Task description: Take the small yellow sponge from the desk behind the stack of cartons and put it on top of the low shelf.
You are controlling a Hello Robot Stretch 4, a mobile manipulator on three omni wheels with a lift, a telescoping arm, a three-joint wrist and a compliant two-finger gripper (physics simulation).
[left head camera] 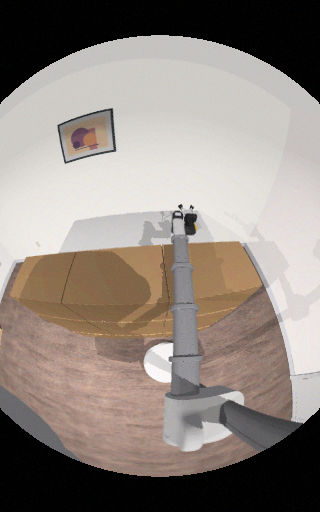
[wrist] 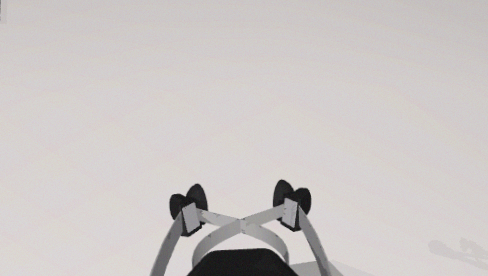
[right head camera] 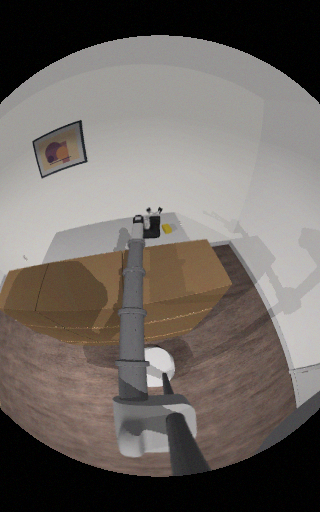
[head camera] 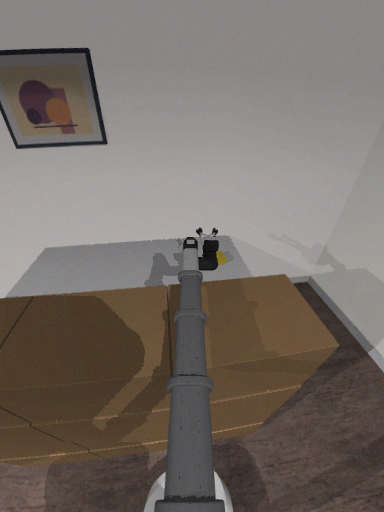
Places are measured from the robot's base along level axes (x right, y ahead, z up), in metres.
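Where they show: gripper, fingertip midpoint: (left head camera: 185, 205) (wrist: 240, 198) (right head camera: 153, 208) (head camera: 206, 229); robot's base, origin of the base link: (left head camera: 165, 361) (right head camera: 152, 365).
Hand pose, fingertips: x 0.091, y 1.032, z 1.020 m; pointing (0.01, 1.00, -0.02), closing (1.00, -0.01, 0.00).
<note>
Each offset is from my fingertips to the top centre of the thing. "*": to the spot under its first point. Level surfaces: height alone.
The yellow sponge {dx +0.116, dy +0.145, dz -0.283 m} (head camera: 221, 258) (left head camera: 196, 227) (right head camera: 167, 228) lies on the grey desk {dz -0.328 m} (head camera: 65, 265) (left head camera: 90, 232) (right head camera: 70, 243) near its right end, partly hidden by the wrist in the head and left head views. It does not show in the wrist view. My gripper (head camera: 207, 232) (left head camera: 186, 207) (right head camera: 154, 210) (wrist: 240, 198) is open and empty, pointing toward the wall, beyond and a little left of the sponge. The carton stack {* dx +0.085, dy -0.608, dz +0.032 m} (head camera: 250, 320) (left head camera: 215, 265) (right head camera: 175, 270) stands in front of the desk, under my extended arm. The low shelf cannot be made out.
A white wall (head camera: 200, 125) (wrist: 240, 100) rises behind the desk, with a framed picture (head camera: 52, 100) (left head camera: 87, 136) (right head camera: 60, 149) on the left. A side wall (head camera: 360, 240) stands at the right. Wooden floor {dz -1.049 m} (head camera: 340, 420) shows in front of and right of the cartons.
</note>
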